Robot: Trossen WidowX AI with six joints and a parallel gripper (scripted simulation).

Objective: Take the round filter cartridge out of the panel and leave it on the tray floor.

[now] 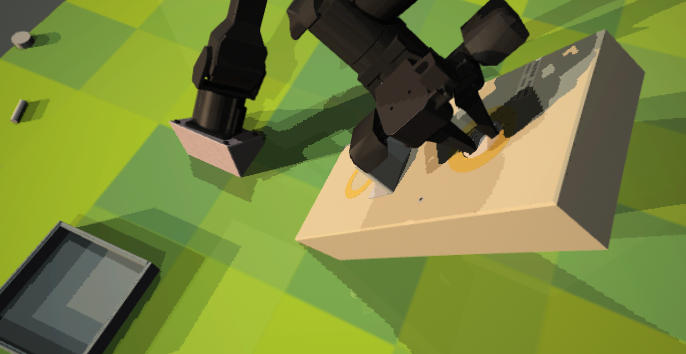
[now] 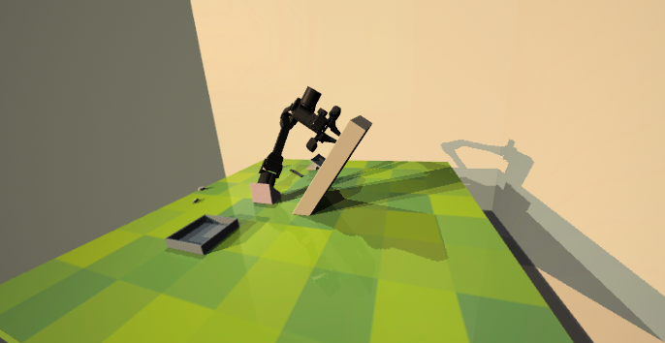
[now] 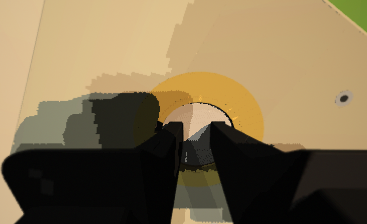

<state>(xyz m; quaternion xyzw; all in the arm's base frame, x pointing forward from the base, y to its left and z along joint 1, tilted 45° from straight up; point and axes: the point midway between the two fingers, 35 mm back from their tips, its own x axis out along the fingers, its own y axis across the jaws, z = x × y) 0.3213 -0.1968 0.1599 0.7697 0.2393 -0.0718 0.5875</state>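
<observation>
My gripper tip is now 1 cm short of the round filter cartridge and 1 cm above it. The rest, counted from my gripper tip: grey flap (10 cm below, 10 cm behind, 1 cm to the left); then tan service panel (8 cm below, 4 cm behind, 1 cm to the left); then dark grey tray (44 cm behind, 25 cm to the right, 25 cm below).
</observation>
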